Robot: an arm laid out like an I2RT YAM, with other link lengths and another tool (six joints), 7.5 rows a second.
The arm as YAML. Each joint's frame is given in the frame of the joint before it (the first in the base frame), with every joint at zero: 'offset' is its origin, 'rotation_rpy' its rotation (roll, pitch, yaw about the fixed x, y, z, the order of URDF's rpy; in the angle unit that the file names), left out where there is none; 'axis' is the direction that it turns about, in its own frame. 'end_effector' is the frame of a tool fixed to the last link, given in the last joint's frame.
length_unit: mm
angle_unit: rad
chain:
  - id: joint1
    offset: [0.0, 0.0, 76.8]
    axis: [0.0, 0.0, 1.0]
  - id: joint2
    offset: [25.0, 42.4, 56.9]
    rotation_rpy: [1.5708, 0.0, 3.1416]
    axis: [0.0, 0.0, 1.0]
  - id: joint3
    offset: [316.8, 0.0, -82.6]
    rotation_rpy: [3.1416, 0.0, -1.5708]
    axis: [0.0, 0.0, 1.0]
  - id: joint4
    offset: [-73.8, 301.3, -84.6]
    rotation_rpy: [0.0, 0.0, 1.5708]
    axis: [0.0, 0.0, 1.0]
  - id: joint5
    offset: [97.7, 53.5, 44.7]
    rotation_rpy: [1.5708, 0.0, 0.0]
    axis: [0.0, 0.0, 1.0]
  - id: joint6
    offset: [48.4, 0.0, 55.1]
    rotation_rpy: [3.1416, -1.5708, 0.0]
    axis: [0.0, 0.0, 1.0]
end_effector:
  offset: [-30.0, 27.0, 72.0]
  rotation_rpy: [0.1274, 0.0, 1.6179]
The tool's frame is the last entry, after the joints.
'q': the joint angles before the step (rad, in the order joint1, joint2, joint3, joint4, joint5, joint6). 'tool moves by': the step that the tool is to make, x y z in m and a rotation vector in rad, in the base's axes. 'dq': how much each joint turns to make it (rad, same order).
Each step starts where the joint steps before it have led.
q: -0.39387 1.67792 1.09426 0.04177 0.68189 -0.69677
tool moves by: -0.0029 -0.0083 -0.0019 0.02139 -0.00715 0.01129
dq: -0.02590 0.00175 -0.00007 -0.00010 -0.04345 0.00004
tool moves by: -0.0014 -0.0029 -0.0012 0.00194 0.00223 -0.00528
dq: -0.00624 0.00204 0.00016 -0.00113 -0.00126 0.00029
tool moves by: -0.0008 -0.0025 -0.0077 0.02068 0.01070 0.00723
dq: -0.00969 0.01072 0.00000 -0.00996 -0.02194 0.00396
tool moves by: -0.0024 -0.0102 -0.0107 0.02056 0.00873 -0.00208
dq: -0.02498 0.02122 -0.00011 0.00462 -0.02723 -0.00012
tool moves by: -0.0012 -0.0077 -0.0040 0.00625 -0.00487 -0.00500
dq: -0.01675 0.01214 0.00011 0.01353 -0.01409 0.00002
